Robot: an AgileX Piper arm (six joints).
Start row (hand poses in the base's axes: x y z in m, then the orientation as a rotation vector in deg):
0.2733 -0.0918 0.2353 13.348 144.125 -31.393
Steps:
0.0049 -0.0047 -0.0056 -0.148 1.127 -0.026
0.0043 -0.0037 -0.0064 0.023 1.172 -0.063
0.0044 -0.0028 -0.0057 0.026 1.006 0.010
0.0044 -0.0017 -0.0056 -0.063 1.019 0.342
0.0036 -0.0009 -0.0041 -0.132 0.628 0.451
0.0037 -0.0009 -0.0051 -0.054 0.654 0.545
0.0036 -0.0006 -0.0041 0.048 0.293 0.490
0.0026 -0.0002 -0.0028 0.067 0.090 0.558
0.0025 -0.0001 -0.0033 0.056 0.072 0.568
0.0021 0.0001 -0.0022 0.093 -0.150 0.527
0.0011 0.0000 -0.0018 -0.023 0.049 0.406
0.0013 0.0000 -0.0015 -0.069 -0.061 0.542
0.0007 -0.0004 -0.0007 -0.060 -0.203 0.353
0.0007 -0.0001 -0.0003 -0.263 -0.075 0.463
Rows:
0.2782 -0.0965 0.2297 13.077 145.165 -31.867
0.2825 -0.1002 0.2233 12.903 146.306 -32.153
0.2869 -0.1030 0.2176 12.670 147.285 -32.366
0.2913 -0.1047 0.2120 11.969 148.236 -32.573
0.2949 -0.1056 0.2079 11.188 148.780 -32.734
0.2986 -0.1065 0.2028 10.299 149.367 -32.766
0.3022 -0.1071 0.1987 9.600 149.639 -32.600
0.3048 -0.1073 0.1959 8.866 149.714 -32.340
0.3073 -0.1074 0.1926 8.120 149.764 -32.086
0.3094 -0.1073 0.1904 7.494 149.611 -31.751
0.3105 -0.1073 0.1886 6.942 149.621 -31.649
0.3118 -0.1073 0.1871 6.224 149.498 -31.537
0.3125 -0.1077 0.1864 5.793 149.253 -31.452
0.3132 -0.1078 0.1861 5.121 149.061 -31.615

